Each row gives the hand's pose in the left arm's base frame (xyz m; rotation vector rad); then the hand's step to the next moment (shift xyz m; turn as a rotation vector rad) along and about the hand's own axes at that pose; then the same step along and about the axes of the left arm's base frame.
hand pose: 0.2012 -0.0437 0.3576 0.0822 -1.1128 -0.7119
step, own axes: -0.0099 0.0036 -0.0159 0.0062 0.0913 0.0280
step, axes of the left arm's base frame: 0.0126 0.0039 -0.0137 0.0220 0.0755 0.0545
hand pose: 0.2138 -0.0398 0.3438 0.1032 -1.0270 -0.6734
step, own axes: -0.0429 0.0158 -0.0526 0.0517 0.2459 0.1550
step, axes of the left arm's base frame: 0.0359 0.0248 -0.0543 0.0061 0.2016 0.2156
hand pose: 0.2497 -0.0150 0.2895 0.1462 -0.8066 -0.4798
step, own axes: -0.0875 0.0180 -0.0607 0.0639 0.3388 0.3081
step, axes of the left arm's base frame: -0.0015 0.0533 -0.0939 -0.0643 0.2862 0.3574
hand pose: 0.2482 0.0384 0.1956 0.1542 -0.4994 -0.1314
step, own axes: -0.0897 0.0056 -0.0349 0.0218 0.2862 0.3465
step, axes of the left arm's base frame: -0.0606 0.0241 -0.0710 -0.1242 0.2371 0.3617
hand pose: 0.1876 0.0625 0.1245 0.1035 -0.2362 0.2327
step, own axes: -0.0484 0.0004 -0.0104 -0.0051 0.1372 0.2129
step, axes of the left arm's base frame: -0.0436 -0.0087 -0.0218 -0.0845 0.1043 0.2148
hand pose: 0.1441 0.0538 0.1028 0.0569 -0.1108 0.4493
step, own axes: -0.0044 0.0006 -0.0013 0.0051 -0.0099 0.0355
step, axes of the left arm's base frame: -0.0041 -0.0012 -0.0018 0.0055 -0.0095 0.0355
